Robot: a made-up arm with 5 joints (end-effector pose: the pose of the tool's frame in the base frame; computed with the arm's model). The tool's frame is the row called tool.
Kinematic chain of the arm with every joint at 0, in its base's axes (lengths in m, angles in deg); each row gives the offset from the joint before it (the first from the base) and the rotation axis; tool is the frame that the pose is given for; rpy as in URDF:
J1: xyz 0.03 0 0.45 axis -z
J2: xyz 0.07 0 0.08 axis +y
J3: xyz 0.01 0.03 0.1 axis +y
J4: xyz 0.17 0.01 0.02 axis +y
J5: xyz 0.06 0.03 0 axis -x
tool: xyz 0.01 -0.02 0 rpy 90 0 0
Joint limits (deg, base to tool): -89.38..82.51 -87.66..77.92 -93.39..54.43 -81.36..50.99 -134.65..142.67
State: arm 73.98 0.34 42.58 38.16 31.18
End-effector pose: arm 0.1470 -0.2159 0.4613 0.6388 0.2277 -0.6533 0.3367
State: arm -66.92 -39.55 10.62 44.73 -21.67
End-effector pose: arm 0.0684 0.2212 0.6870 0.6412 0.5163 0.2118 0.5268
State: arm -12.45 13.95 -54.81 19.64 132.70
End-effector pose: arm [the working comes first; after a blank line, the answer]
Working (the frame after each row of the table, in the pose's form):
after J1: 0.0300 0.0000 0.4500 0.0000 0.0000 0.1084 0.9941
after J2: 0.0984 0.0151 0.5300 -0.0132 0.1207 0.1076 0.9867
after J3: 0.1249 0.0517 0.6246 0.0378 -0.3470 0.1016 0.9316
after J4: 0.2355 0.0863 0.7510 0.0200 -0.1830 0.1066 0.9771
after J5: 0.2837 0.1277 0.7727 -0.8870 -0.1711 -0.1249 0.4103

0.2847 0.1418 0.7900 -0.3371 -0.2093 0.0326 0.9173
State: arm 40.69 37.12 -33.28 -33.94 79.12
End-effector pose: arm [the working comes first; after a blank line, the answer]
Working (the frame after each row of the table, in the pose's form):
after J1: 0.0300 0.0000 0.4500 0.0000 0.0000 -0.3477 0.9376
after J2: 0.0831 -0.0456 0.5300 0.1107 0.2984 -0.3296 0.8889
after J3: 0.1544 -0.0674 0.6037 0.0116 0.0314 -0.3475 0.9371
after J4: 0.2906 -0.1713 0.6123 -0.0903 -0.2435 -0.3357 0.9055
after J5: 0.3495 -0.1824 0.6424 -0.6463 0.0261 -0.4139 0.6406

0.3461 -0.1845 0.6644 -0.0040 -0.2742 -0.3112 0.9099
